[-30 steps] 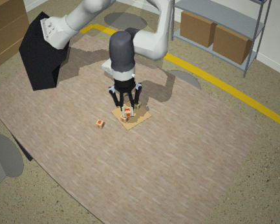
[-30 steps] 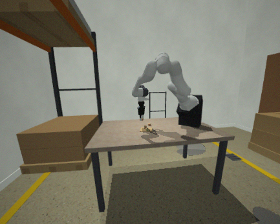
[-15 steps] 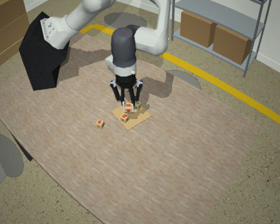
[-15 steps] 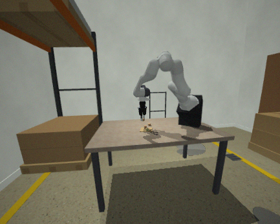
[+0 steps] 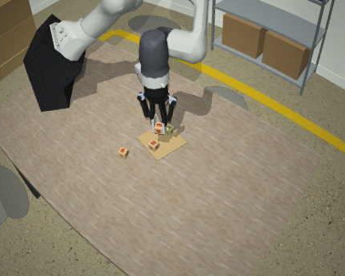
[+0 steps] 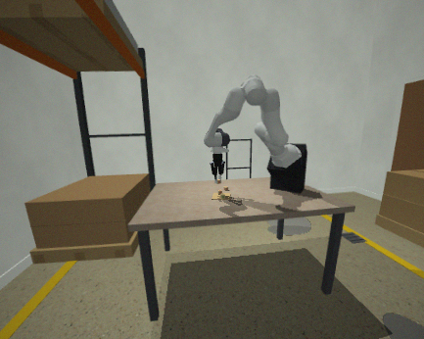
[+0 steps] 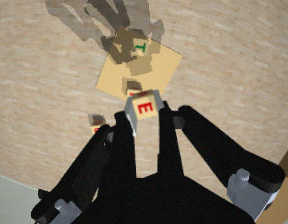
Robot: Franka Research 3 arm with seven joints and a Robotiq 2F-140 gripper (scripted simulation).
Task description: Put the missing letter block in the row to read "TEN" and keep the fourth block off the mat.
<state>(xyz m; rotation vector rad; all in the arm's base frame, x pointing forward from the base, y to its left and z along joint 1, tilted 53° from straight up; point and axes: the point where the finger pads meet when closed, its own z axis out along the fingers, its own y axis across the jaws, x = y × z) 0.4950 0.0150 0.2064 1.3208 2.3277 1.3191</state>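
My hand is 3 cm past the tan mat, 2 cm to the right of it and 13 cm above it.
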